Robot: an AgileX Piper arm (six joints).
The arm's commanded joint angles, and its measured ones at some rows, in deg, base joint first. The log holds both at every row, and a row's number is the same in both.
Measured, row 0: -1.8 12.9 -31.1 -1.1 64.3 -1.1
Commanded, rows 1 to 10: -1.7 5.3 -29.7 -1.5 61.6 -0.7; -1.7 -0.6 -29.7 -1.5 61.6 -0.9; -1.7 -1.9 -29.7 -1.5 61.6 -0.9; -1.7 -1.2 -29.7 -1.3 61.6 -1.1; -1.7 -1.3 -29.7 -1.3 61.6 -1.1; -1.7 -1.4 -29.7 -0.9 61.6 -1.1; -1.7 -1.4 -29.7 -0.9 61.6 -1.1; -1.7 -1.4 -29.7 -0.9 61.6 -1.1; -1.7 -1.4 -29.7 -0.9 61.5 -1.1; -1.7 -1.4 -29.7 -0.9 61.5 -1.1
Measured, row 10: -1.8 -0.3 -29.7 -1.1 62.2 -0.9
